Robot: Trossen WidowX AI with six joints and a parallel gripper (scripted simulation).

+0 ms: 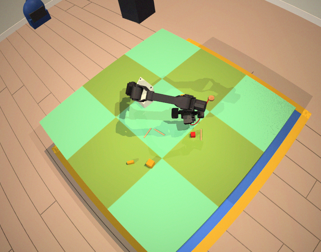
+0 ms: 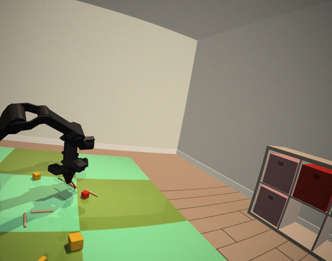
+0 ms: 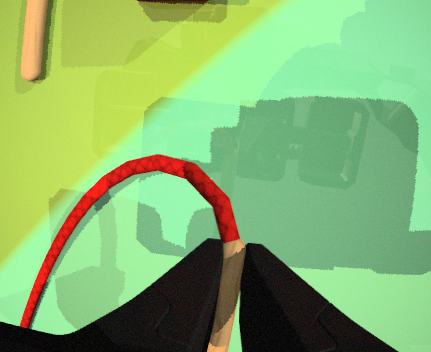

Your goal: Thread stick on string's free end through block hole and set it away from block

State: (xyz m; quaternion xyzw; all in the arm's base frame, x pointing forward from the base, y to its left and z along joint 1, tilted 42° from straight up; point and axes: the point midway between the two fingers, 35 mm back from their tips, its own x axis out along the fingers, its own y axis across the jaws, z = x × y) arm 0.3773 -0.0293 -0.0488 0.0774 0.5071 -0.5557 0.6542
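The red cube is 70 mm ahead of my gripper tip, 50 mm to the right of it and 30 mm below it. Also, from my gripper tip: small orange piece (410 mm to the right, 110 mm behind, 30 mm below); yellow cube (340 mm to the right, 30 mm below, 10 mm behind); round wooden button (250 mm to the left, 40 mm below, 10 mm ahead).
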